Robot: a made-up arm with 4 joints.
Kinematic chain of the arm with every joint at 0, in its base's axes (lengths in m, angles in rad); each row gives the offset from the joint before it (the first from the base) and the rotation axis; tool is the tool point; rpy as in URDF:
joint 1: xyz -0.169 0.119 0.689 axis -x
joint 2: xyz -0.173 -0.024 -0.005 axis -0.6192 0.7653 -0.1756
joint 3: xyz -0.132 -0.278 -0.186 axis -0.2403 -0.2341 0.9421
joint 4: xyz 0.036 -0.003 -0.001 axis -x
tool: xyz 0.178 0.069 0.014 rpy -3.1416 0 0
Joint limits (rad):
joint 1: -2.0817..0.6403
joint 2: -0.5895..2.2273
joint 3: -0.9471..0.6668
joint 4: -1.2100..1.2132
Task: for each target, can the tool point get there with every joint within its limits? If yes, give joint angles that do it. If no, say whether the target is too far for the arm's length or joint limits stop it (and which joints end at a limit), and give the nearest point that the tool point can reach.
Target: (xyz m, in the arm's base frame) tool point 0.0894 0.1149 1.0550
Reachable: no: joint limits stop it (at a limit: joint 2, joint 4) | nearest point -0.2072 0.1140 1.1361 | short by 0.308 m
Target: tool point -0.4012 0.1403 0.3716
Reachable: yes | joints -1.4842 0.9590 0.0004 0.3289
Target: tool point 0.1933 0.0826 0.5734
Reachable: no: joint limits stop it (at a limit: joint 2) | nearest point -0.1326 0.0349 0.4221 | short by 0.363 m
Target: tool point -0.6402 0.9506 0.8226
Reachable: no: too far | nearest point -0.2876 0.6025 0.5019 | short by 0.590 m
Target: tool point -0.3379 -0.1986 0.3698
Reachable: yes | joints -1.4233 1.6534 -0.7181 -0.8443
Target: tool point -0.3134 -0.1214 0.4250
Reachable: yes | joints -0.4125 0.3572 -0.2416 0.0554
